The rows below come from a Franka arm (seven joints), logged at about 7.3 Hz.
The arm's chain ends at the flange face. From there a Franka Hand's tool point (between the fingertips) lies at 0.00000 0.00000 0.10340 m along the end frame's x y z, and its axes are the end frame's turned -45 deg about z.
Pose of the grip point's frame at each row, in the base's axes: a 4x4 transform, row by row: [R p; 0 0 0 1], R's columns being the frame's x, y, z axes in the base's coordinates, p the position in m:
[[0.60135 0.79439 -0.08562 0.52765], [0.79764 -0.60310 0.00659 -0.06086], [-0.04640 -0.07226 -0.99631 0.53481], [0 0 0 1]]
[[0.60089 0.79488 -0.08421 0.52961], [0.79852 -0.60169 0.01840 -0.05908], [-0.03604 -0.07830 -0.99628 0.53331], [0 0 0 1]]
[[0.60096 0.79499 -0.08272 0.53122], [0.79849 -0.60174 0.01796 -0.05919], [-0.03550 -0.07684 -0.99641 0.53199], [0 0 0 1]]
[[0.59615 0.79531 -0.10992 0.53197], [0.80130 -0.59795 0.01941 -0.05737], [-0.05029 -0.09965 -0.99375 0.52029], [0 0 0 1]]
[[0.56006 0.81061 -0.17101 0.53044], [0.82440 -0.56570 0.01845 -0.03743], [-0.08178 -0.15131 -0.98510 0.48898], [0 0 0 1]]
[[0.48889 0.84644 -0.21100 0.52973], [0.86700 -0.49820 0.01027 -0.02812], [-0.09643 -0.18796 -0.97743 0.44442], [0 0 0 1]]
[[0.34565 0.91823 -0.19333 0.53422], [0.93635 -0.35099 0.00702 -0.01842], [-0.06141 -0.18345 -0.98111 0.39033], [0 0 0 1]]
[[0.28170 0.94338 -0.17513 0.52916], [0.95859 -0.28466 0.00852 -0.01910], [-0.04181 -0.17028 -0.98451 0.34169], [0 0 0 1]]
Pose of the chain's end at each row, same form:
[[0.98694 0.13650 -0.08562 0.53650], [0.13756 -0.99047 0.00659 -0.06154], [-0.08391 -0.01829 -0.99631 0.63783], [0 0 0 1]]
[[0.98696 0.13717 -0.08421 0.53832], [0.13918 -0.99010 0.01840 -0.06098], [-0.08085 -0.02988 -0.99628 0.63633], [0 0 0 1]]
[[0.98709 0.13720 -0.08272 0.53977], [0.13912 -0.99011 0.01796 -0.06105], [-0.07944 -0.02923 -0.99641 0.63502], [0 0 0 1]]
[[0.98391 0.14083 -0.10992 0.54334], [0.14379 -0.98942 0.01941 -0.05938], [-0.10602 -0.03490 -0.99375 0.62304], [0 0 0 1]]
[[0.96921 0.17717 -0.17101 0.54812], [0.18293 -0.98295 0.01845 -0.03934], [-0.16482 -0.04917 -0.98510 0.59084], [0 0 0 1]]
[[0.94422 0.25283 -0.21100 0.55155], [0.26078 -0.96534 0.01027 -0.02918], [-0.20109 -0.06472 -0.97743 0.54549], [0 0 0 1]]
[[0.89370 0.40488 -0.19333 0.55421], [0.41391 -0.91029 0.00702 -0.01915], [-0.17314 -0.08630 -0.98111 0.49178], [0 0 0 1]]
[[0.86626 0.46788 -0.17513 0.54727], [0.47654 -0.87911 0.00852 -0.01998], [-0.14997 -0.09084 -0.98451 0.44349], [0 0 0 1]]

